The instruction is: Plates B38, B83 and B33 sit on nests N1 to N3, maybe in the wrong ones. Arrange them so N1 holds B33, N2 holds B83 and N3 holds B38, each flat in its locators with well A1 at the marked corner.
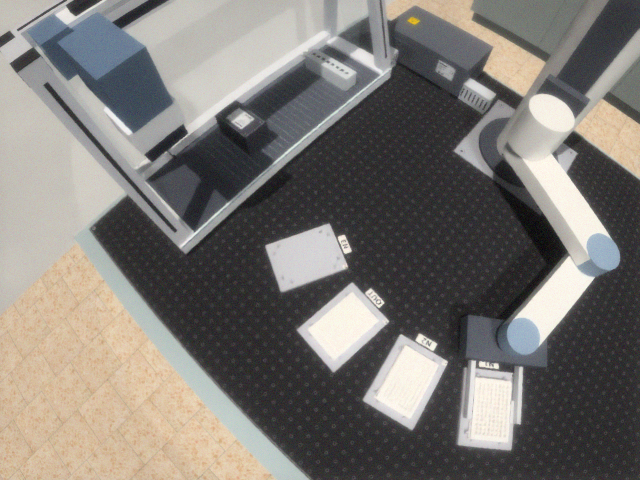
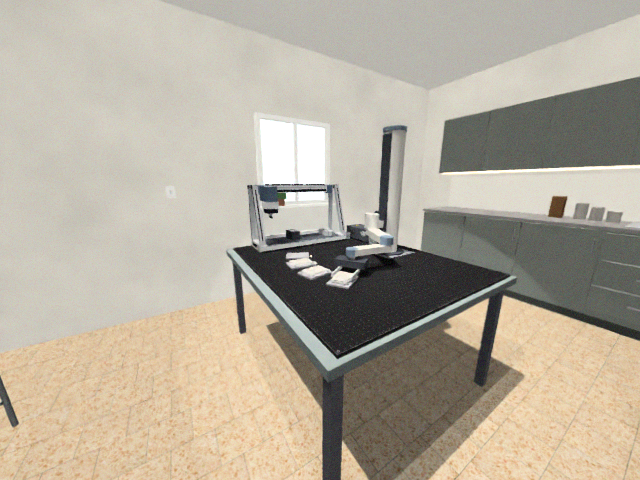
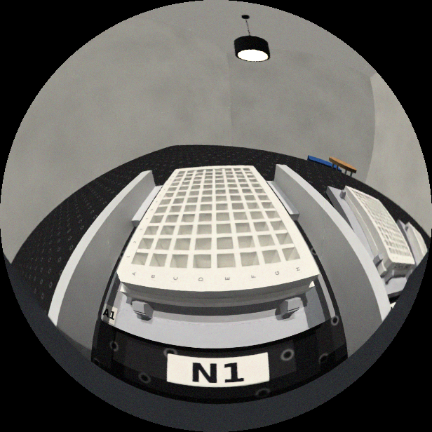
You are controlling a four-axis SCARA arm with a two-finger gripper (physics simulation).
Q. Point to a nest N1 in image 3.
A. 195, 326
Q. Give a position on a white plate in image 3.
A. At 214, 235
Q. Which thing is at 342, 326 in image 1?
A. A white plate.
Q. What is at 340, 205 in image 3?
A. A nest N2.
